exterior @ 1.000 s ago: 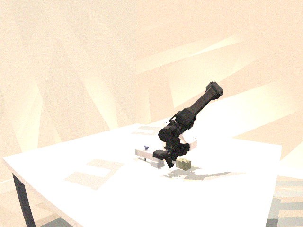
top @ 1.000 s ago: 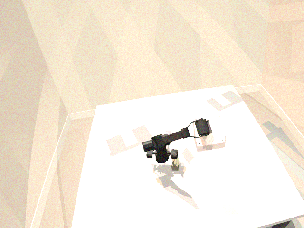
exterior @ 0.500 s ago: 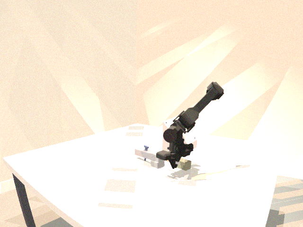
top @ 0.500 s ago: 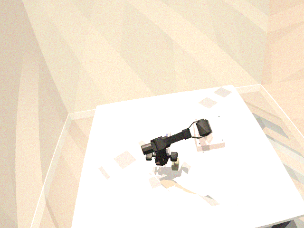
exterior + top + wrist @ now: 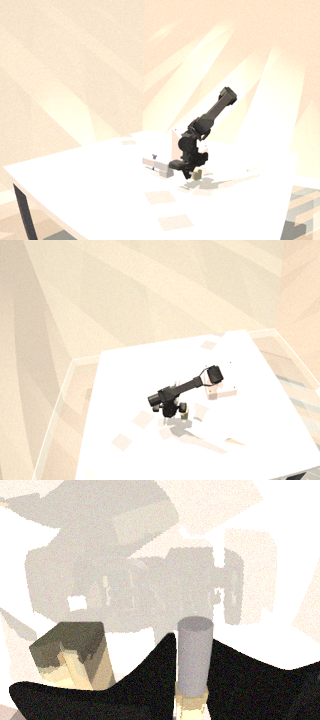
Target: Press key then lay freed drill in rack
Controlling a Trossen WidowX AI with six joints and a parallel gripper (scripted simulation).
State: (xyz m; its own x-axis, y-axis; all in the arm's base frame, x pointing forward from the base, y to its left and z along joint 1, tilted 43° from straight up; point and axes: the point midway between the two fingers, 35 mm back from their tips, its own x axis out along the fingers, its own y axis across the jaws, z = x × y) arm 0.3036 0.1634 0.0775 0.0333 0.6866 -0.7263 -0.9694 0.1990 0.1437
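My gripper tip is 80 mm past the tan rack block and 10 mm to the left of it. From my gripper tip the other things lie so: drill: 10 mm behind, 40 mm to the right, 30 mm above; then grey block fixture: 50 mm behind, 190 mm to the right, 10 mm above; then blue T-shaped key: 60 mm behind, 220 mm to the right, 30 mm above.
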